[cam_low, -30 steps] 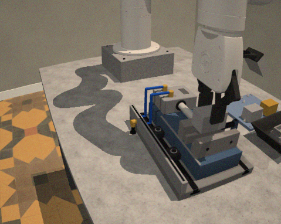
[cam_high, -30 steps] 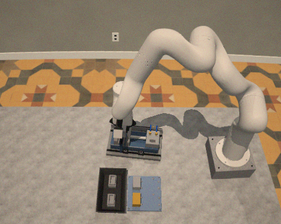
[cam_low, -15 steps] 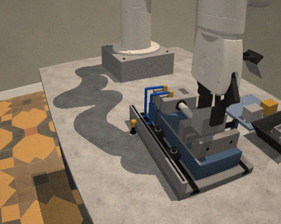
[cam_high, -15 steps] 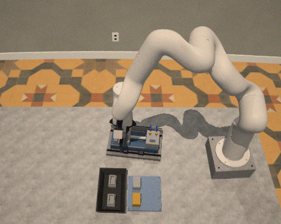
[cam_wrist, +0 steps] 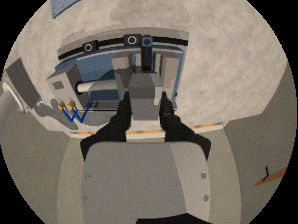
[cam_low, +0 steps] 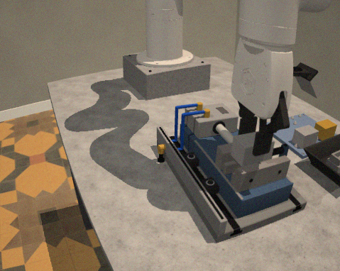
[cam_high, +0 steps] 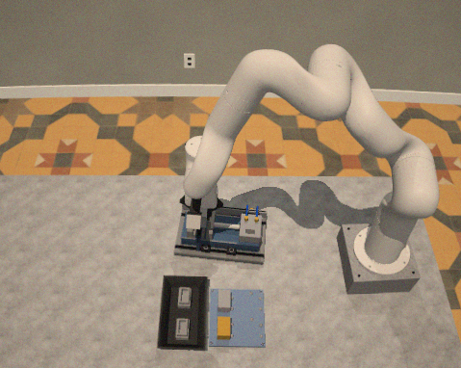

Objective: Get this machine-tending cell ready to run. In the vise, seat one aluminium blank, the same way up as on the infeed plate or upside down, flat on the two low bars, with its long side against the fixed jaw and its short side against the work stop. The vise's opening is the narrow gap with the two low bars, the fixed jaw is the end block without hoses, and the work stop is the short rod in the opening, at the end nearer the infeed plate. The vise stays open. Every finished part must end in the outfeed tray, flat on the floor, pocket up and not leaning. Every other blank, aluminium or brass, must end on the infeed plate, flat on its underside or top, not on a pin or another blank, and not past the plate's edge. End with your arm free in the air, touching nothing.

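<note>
My hand is 3 cm short of the fixed jaw and 5 cm above it. Also, from my hand: vise 7 cm behind, 2 cm to the left, 9 cm below; then grey rail 8 cm behind, 7 cm to the right, 10 cm below; then work stop 1 cm ahead, 5 cm to the left, 4 cm below.
</note>
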